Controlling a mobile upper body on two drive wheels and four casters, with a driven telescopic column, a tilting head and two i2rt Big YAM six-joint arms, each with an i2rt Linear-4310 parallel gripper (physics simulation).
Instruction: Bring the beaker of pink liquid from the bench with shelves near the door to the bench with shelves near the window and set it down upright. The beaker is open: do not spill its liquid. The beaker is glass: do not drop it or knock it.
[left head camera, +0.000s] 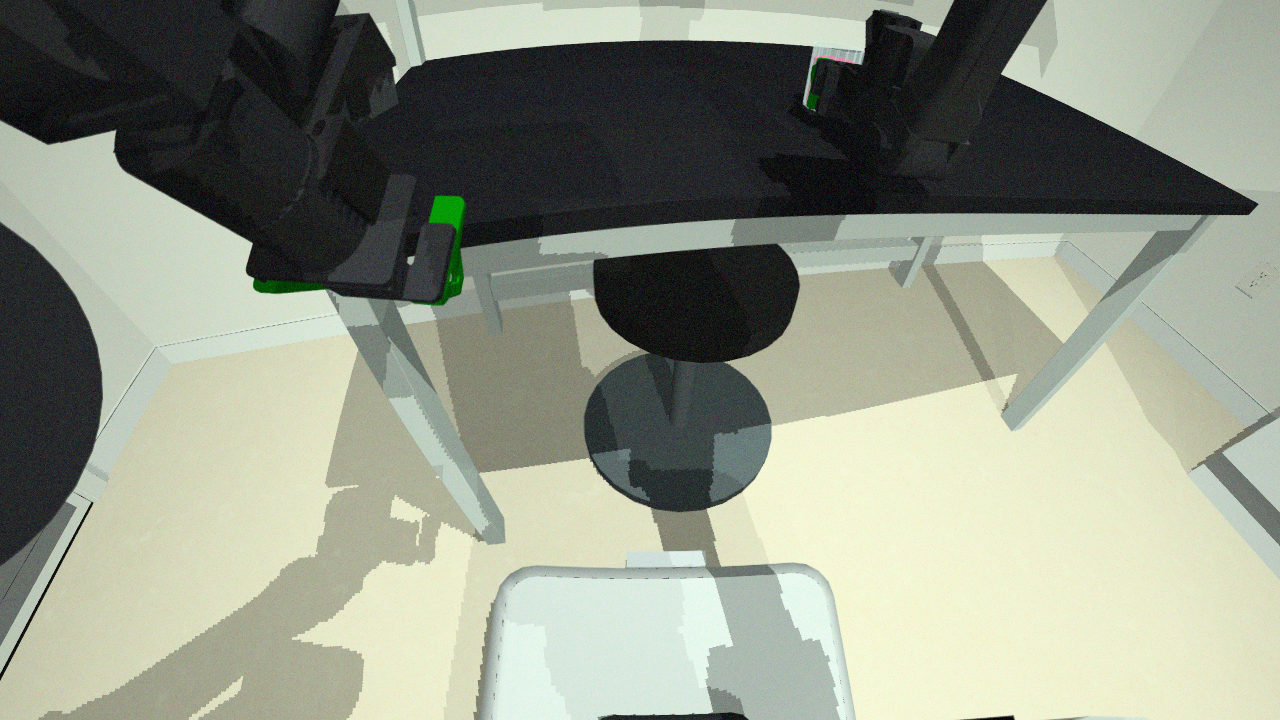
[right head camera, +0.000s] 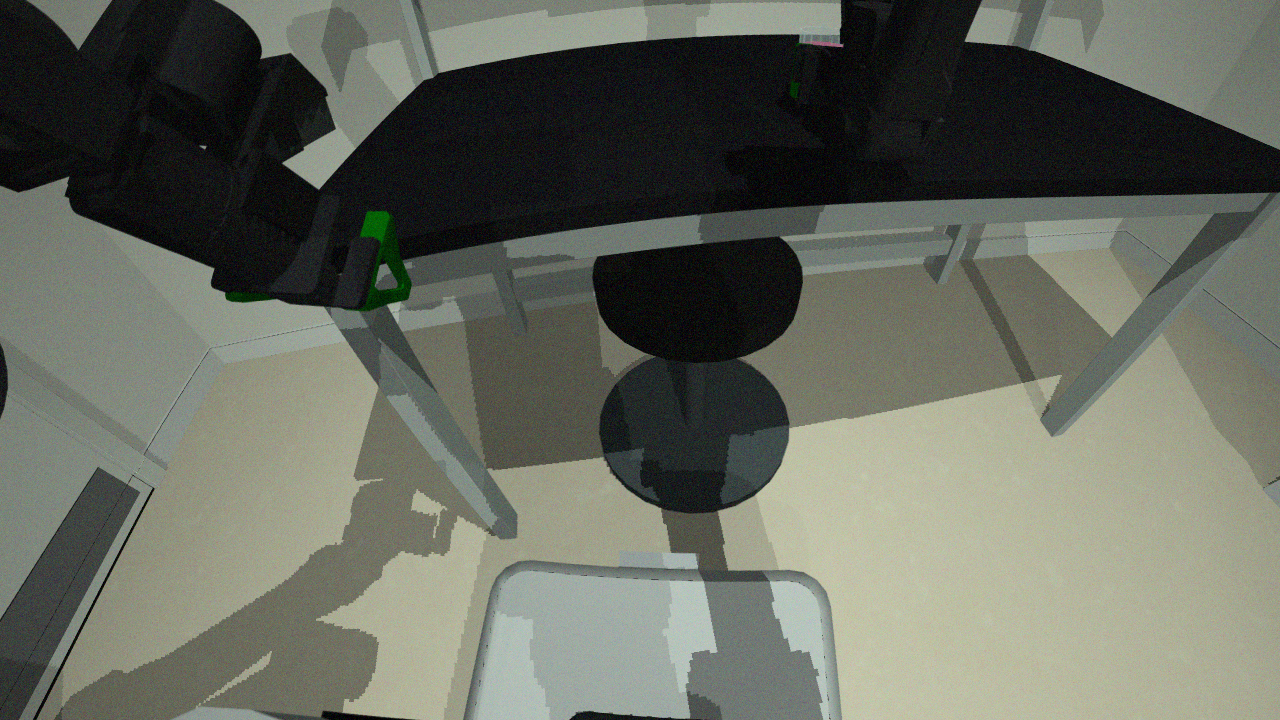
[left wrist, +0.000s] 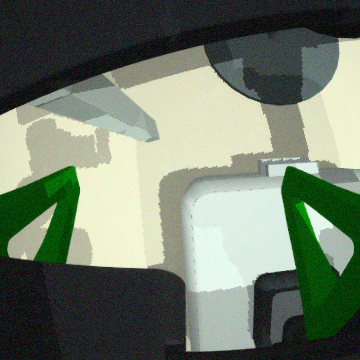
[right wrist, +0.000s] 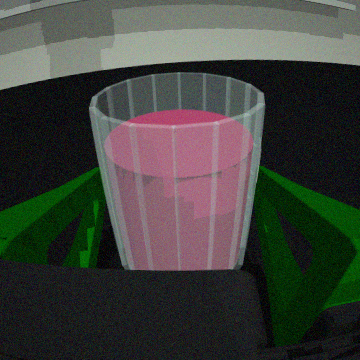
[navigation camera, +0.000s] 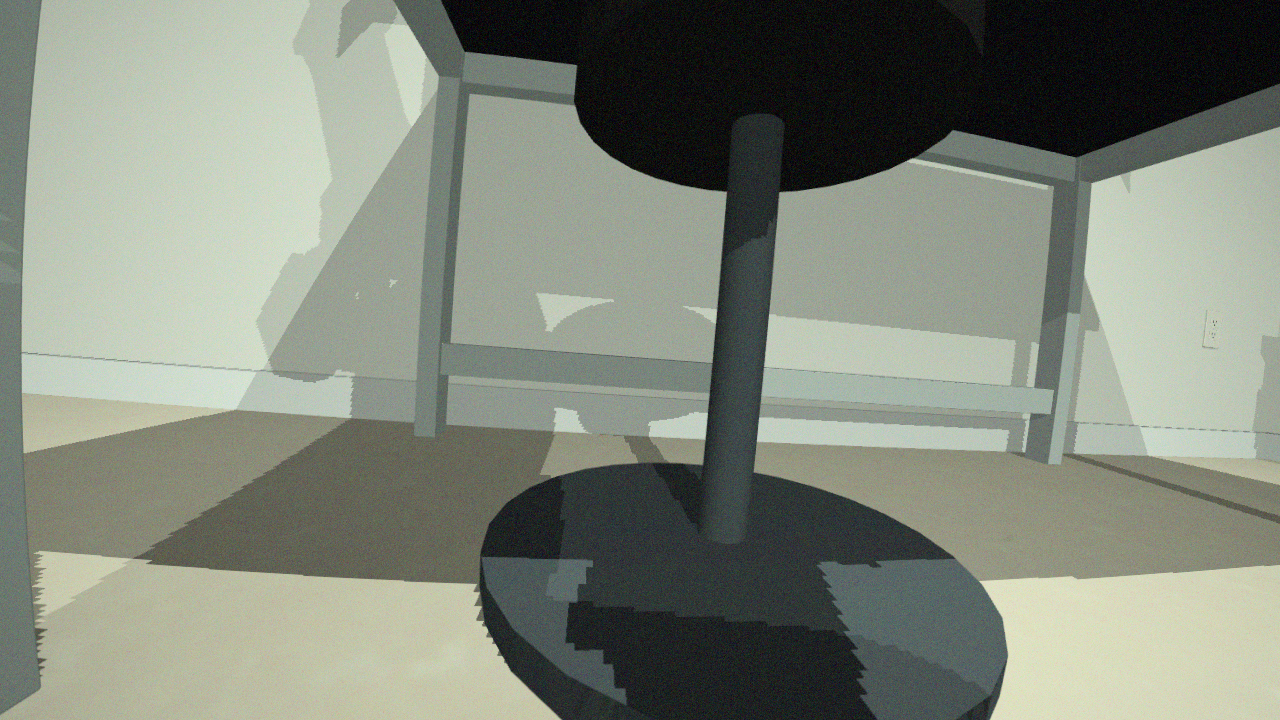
Observation:
I see my left gripper (left head camera: 402, 281), my right gripper (left head camera: 835, 73) and a glass beaker of pink liquid (right wrist: 178, 153).
My left gripper also shows in the right head camera view (right head camera: 361, 289) and in the left wrist view (left wrist: 180, 177). My right gripper also shows in the right head camera view (right head camera: 824, 59) and in the right wrist view (right wrist: 179, 178). The left wrist view does not show the glass beaker of pink liquid: it is out of frame. The navigation camera view misses the glass beaker of pink liquid: it is out of frame.

